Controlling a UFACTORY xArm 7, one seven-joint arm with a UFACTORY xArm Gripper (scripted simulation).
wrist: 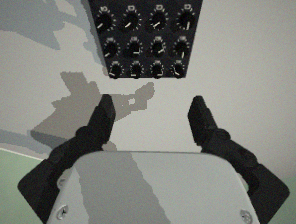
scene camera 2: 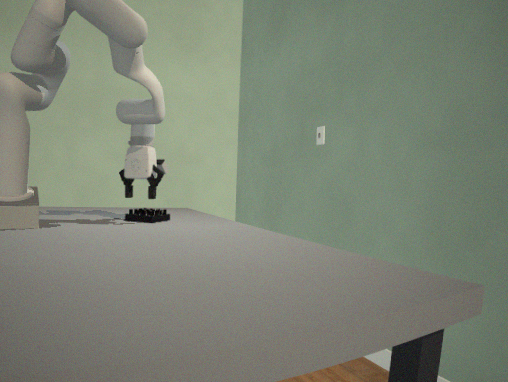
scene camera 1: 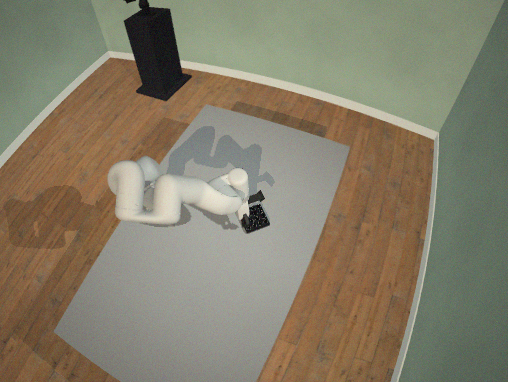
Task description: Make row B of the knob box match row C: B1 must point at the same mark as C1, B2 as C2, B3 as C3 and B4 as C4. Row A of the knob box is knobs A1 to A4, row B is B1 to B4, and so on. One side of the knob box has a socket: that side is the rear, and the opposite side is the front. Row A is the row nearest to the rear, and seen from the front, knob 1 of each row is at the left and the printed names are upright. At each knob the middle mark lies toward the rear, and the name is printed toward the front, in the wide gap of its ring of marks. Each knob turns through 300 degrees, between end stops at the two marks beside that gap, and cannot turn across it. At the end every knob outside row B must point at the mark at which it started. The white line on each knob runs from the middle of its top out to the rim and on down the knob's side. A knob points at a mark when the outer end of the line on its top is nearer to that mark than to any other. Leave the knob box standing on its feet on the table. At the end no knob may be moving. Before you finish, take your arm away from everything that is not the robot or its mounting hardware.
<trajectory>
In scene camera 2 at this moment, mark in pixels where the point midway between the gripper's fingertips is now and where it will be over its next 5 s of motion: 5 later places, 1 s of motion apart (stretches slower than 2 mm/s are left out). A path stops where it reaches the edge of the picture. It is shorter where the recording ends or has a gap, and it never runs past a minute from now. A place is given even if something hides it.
My gripper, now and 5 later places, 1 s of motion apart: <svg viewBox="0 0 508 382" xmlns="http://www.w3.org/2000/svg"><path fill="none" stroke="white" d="M140 198L149 195L149 200L149 208L149 212L149 202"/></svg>
</trajectory>
